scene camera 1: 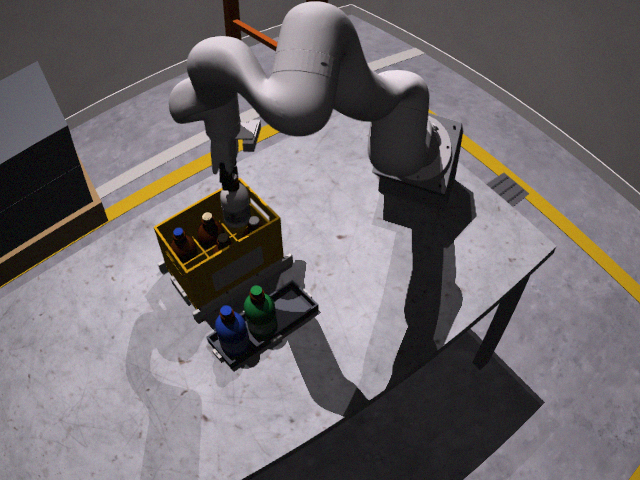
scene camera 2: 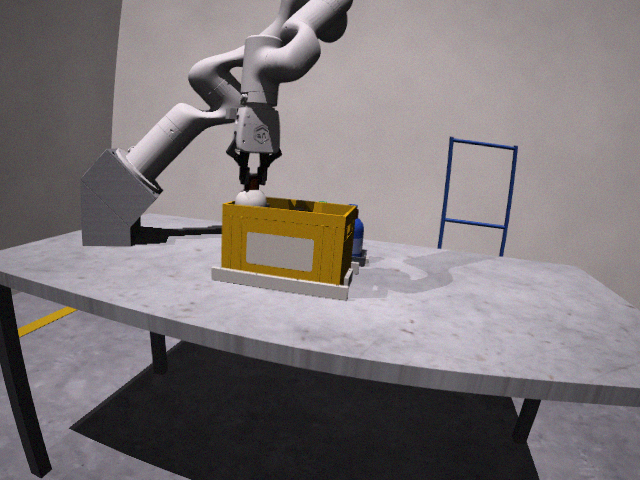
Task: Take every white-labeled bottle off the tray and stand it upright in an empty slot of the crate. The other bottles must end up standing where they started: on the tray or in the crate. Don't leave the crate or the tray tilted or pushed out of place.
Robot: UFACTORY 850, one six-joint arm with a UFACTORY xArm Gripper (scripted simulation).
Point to a green bottle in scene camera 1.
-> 259,307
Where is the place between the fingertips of my gripper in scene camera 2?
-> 252,184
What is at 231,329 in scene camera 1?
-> A blue bottle.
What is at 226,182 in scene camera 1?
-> My gripper.
